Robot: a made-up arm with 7 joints.
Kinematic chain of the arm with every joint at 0, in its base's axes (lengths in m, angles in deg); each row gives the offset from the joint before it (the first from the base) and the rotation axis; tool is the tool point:
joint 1: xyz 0 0 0.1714 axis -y
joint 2: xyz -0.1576 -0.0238 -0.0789 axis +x
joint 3: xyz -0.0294 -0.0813 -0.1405 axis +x
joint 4: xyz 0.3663 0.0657 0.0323 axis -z
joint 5: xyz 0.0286 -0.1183 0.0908 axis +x
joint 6: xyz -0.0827 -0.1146 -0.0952 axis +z
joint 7: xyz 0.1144 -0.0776 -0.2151 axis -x
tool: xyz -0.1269 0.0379 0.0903
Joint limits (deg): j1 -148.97..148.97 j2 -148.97..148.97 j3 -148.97..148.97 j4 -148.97..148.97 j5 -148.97..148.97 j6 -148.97..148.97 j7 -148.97..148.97
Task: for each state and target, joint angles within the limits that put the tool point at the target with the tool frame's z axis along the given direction. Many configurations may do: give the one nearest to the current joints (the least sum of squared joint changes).
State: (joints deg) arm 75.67 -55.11 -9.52 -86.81 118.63 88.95 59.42
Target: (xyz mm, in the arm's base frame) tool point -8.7 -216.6 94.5 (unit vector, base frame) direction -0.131 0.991 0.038
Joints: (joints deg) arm 33.17 -89.48 -61.60 -68.24 94.02 65.38 76.73
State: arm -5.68 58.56 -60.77 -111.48 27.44 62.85 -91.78
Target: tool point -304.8 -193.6 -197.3 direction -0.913 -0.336 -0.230
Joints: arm -55.28 25.87 -88.03 -117.44 58.11 49.69 -112.36
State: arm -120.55 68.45 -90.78 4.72 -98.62 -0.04 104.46
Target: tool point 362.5 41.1 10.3 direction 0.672 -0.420 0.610
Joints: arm -123.45 98.51 -101.00 47.52 -133.01 29.51 145.76
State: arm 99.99 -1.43 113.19 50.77 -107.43 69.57 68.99
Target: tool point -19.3 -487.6 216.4 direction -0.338 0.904 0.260
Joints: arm 96.02 -4.46 83.64 99.63 -148.97 64.38 34.90
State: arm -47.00 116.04 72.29 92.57 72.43 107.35 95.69
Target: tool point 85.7 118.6 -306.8 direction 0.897 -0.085 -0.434
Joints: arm -58.15 94.78 52.46 109.93 91.63 123.96 131.08
